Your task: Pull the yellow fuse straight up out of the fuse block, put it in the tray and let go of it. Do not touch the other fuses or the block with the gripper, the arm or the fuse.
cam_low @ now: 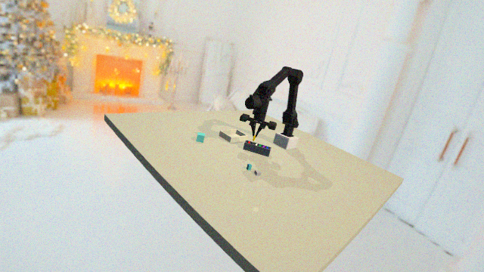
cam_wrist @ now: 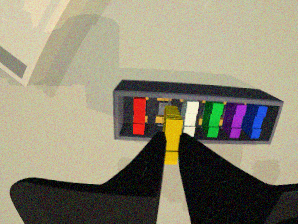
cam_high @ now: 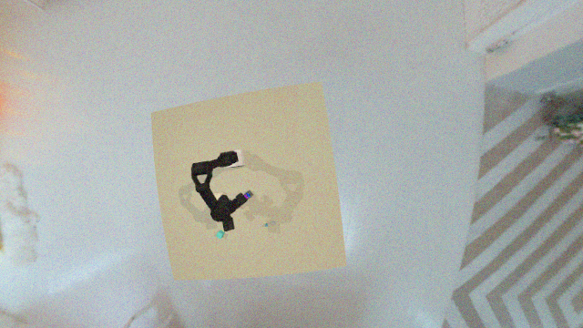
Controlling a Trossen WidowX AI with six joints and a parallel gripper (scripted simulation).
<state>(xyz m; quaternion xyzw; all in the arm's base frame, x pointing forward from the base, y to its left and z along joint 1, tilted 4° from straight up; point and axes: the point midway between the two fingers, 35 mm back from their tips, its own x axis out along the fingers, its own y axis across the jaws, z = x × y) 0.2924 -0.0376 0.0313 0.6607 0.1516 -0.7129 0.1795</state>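
The cream tray lies 160 mm to the right of my gripper tip, 70 mm below it and 30 mm behind it. The rest, counted from my gripper tip: yellow fuse (10 mm below).
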